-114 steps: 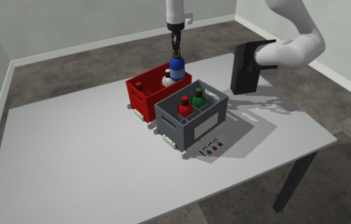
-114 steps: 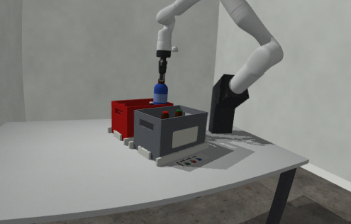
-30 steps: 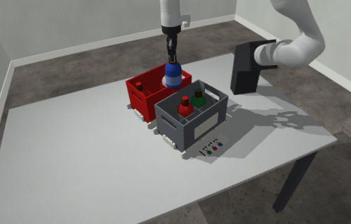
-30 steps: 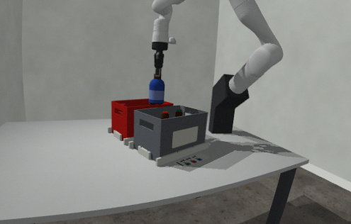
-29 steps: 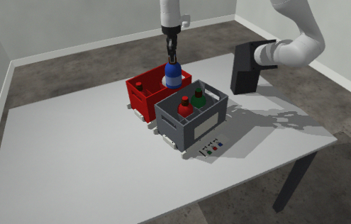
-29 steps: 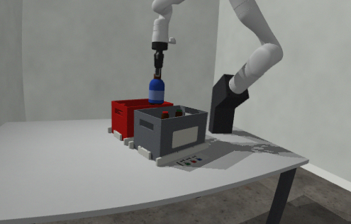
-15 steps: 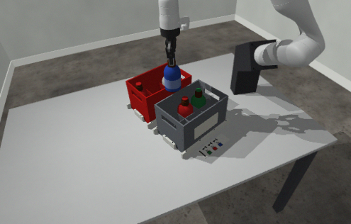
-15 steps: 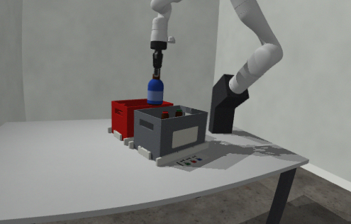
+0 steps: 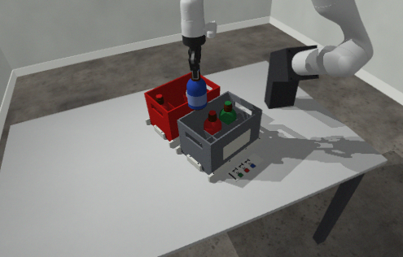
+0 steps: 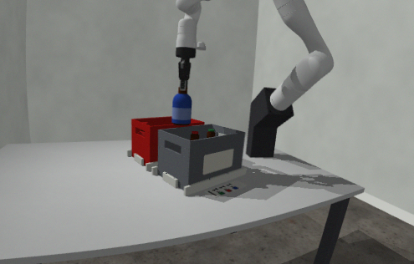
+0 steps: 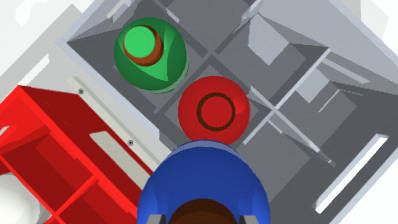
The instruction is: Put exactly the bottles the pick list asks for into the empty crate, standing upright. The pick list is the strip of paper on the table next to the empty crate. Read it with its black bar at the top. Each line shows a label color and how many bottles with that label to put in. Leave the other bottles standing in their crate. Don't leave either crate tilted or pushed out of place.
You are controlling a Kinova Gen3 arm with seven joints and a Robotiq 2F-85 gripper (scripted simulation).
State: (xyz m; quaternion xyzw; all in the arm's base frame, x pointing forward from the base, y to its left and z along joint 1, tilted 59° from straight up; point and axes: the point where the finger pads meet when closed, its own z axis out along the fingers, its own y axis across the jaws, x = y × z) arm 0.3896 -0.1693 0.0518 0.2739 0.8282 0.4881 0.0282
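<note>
Now: hand 70 mm above the blue-label bottle. From my hand the other things lie so: red crate 250 mm below, 150 mm to the right, 20 mm ahead; then grey crate 250 mm below, 80 mm to the left, 60 mm behind; then green-label bottle 250 mm below, 130 mm behind.
</note>
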